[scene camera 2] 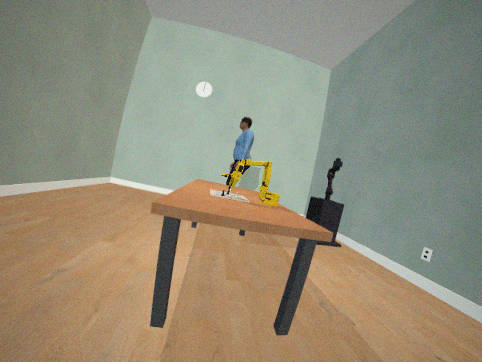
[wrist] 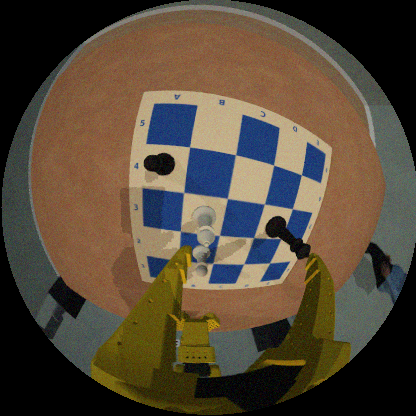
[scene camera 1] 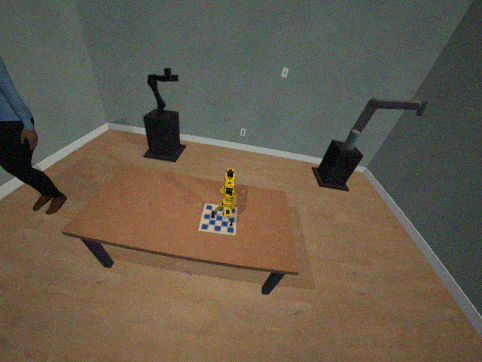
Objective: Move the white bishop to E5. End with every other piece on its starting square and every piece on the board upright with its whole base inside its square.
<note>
In view: a tall black piece [wrist: 275, 226] and a chessboard [scene camera 1: 218, 225].
The chessboard also shows in the wrist view [wrist: 247, 163].
</note>
